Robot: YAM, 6 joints.
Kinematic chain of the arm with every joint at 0, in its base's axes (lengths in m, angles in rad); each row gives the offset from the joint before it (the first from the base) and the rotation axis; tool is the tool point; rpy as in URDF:
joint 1: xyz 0 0 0.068 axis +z
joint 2: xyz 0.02 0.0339 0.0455 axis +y
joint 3: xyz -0.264 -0.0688 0 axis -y
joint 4: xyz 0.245 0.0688 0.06 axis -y
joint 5: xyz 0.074 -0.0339 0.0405 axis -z
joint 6: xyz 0.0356 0 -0.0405 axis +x
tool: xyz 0 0 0 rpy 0 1.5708 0
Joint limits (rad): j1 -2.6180..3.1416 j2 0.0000..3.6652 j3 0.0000..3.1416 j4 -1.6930..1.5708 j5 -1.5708..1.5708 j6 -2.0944..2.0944
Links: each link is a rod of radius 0.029 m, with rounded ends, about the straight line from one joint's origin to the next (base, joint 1, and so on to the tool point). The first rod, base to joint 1, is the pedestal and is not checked.
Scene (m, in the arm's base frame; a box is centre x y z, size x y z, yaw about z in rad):
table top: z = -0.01
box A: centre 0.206 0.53 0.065 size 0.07 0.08 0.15 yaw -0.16
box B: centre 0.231 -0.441 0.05 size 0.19 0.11 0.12 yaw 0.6
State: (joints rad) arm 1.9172 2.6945 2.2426 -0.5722 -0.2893 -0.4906
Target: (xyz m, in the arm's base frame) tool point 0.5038 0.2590 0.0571
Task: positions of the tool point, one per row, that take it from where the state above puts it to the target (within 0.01 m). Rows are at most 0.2 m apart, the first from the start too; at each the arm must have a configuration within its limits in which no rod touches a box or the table.
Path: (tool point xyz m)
1: -0.0677 0.5649 0.1341
2: 0.0717 0.5670 0.1871
3: 0.2060 0.5300 0.2407
4: 0.3306 0.4704 0.1791
5: 0.4330 0.3771 0.1176
6: 0.5038 0.2590 0.0571

